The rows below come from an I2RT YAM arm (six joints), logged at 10 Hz.
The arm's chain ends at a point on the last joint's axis. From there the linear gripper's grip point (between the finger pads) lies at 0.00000 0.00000 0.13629 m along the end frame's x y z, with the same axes.
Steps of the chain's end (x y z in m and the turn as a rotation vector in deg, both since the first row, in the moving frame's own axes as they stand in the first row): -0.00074 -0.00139 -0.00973 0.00 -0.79 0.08; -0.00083 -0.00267 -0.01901 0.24 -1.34 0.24; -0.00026 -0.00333 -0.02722 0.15 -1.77 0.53; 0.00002 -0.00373 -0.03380 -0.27 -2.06 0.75; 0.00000 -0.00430 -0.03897 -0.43 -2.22 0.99; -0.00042 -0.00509 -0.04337 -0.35 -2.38 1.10
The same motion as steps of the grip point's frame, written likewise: -0.00262 -0.00139 -0.00974 0.00 -0.79 0.08; -0.00402 -0.00325 -0.01905 0.24 -1.34 0.24; -0.00447 -0.00371 -0.02729 0.15 -1.77 0.53; -0.00488 -0.00312 -0.03389 -0.27 -2.06 0.75; -0.00529 -0.00332 -0.03908 -0.43 -2.22 0.99; -0.00609 -0.00431 -0.04349 -0.35 -2.38 1.10
